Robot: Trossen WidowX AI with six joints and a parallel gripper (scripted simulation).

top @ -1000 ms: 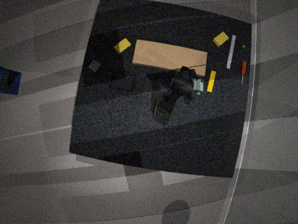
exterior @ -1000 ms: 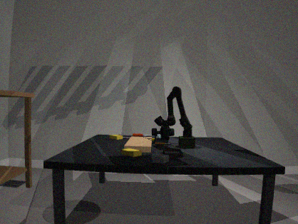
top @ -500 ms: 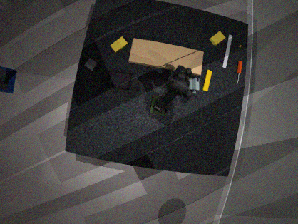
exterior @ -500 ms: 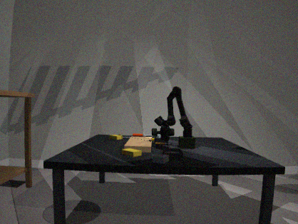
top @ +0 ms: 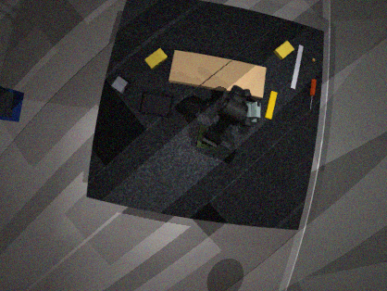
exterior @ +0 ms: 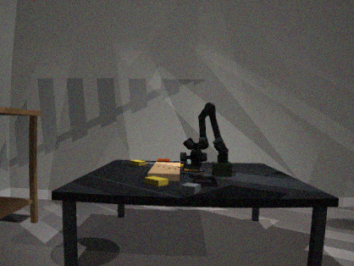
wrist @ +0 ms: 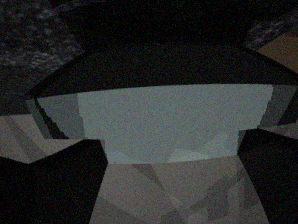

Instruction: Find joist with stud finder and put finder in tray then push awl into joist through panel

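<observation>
Right now my gripper tip is 10 mm to the right of the dark grey stud finder, 10 mm short of it and 10 mm above it. Also, from my gripper tip: white bar: 370 mm ahead, 190 mm to the right, 60 mm below; yellow bar: 90 mm to the right, 70 mm ahead, 50 mm below; awl: 110 mm to the left, 50 mm below, 40 mm behind.
</observation>
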